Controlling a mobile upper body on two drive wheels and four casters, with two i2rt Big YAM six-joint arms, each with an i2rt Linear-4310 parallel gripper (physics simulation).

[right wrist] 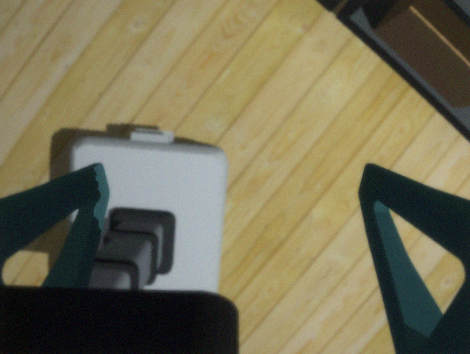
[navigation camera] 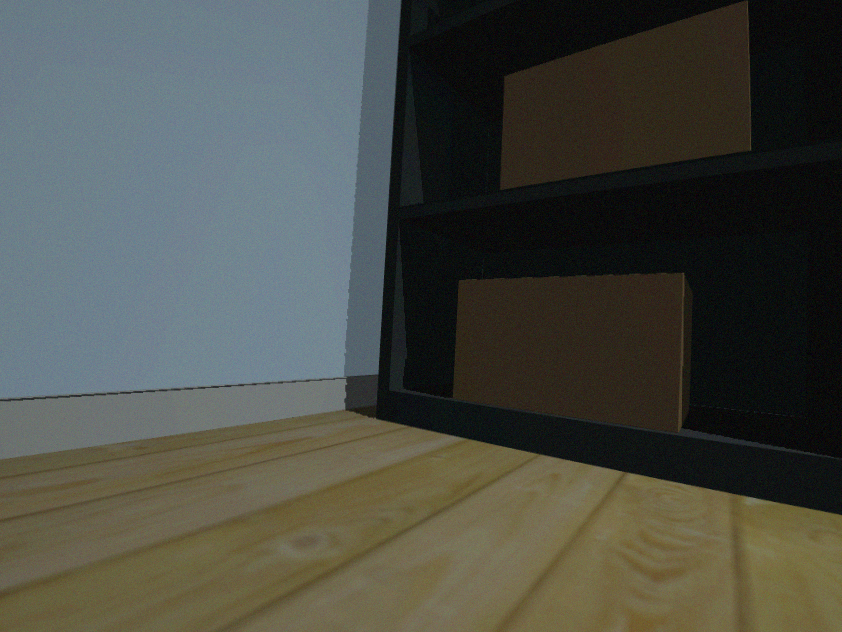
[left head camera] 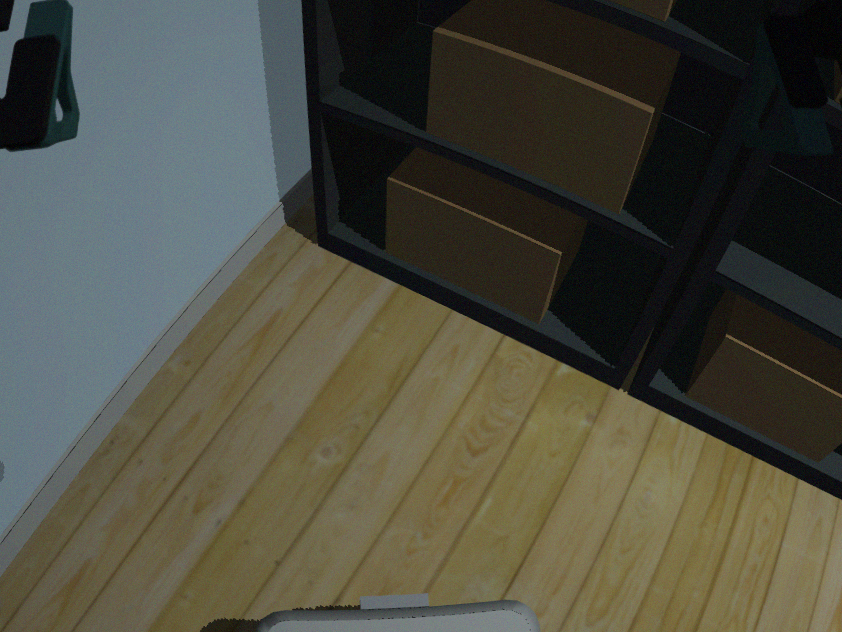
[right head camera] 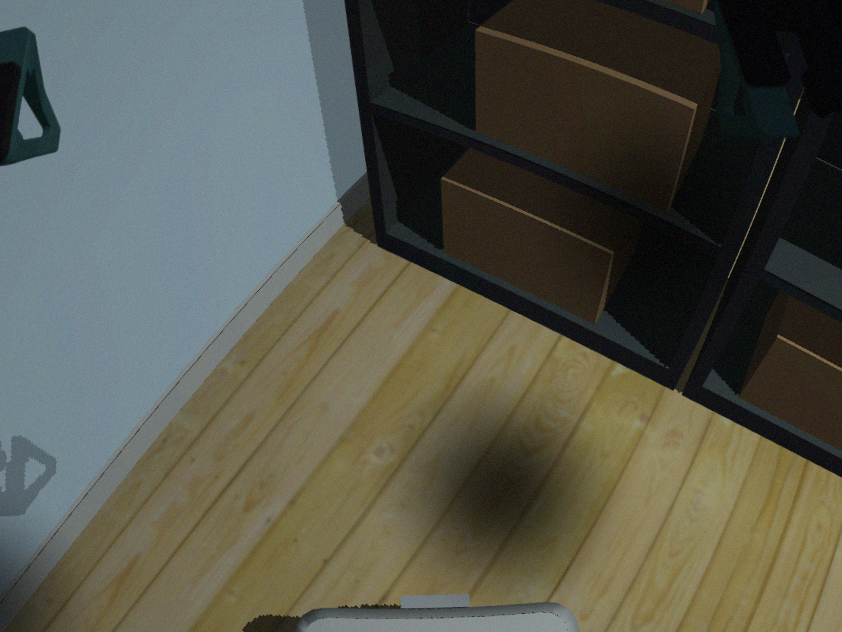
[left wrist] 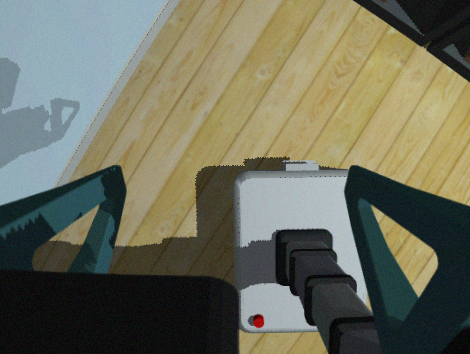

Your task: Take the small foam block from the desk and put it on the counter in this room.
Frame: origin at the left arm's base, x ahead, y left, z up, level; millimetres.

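Seen in the pictures: left gripper, fingertip midpoint: [left wrist: 235, 178]; right gripper, fingertip midpoint: [right wrist: 233, 177] [left head camera: 806, 135] [right head camera: 795, 120].
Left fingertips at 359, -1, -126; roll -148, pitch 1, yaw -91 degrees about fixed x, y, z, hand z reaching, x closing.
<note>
Offsets run from my left fingertips to a thing's top centre, as dx, dy, dz. "pt": to the spot under its first point.
The small foam block, the desk and the counter do not show in any of the views. My left gripper [left wrist: 235, 178] is open, its two teal fingers wide apart with nothing between them, above the floor and the white base. My right gripper [right wrist: 233, 177] is open and empty too, its fingers wide apart above the base and the floor. In both head views parts of the grippers show at the upper left and, in shadow, at the upper right.
A dark shelf unit {pt +822, -386, -1242} [left head camera: 435, 291] [right head camera: 489, 291] [navigation camera: 544, 433] with brown boxes {pt +800, -453, -1061} [left head camera: 469, 251] [right head camera: 523, 251] [navigation camera: 571, 346] stands ahead and to the right. A pale blue wall [left head camera: 136, 204] [right head camera: 170, 204] [navigation camera: 170, 204] runs along the left to it. My white base [left wrist: 270, 200] [right wrist: 195, 185] shows below.
</note>
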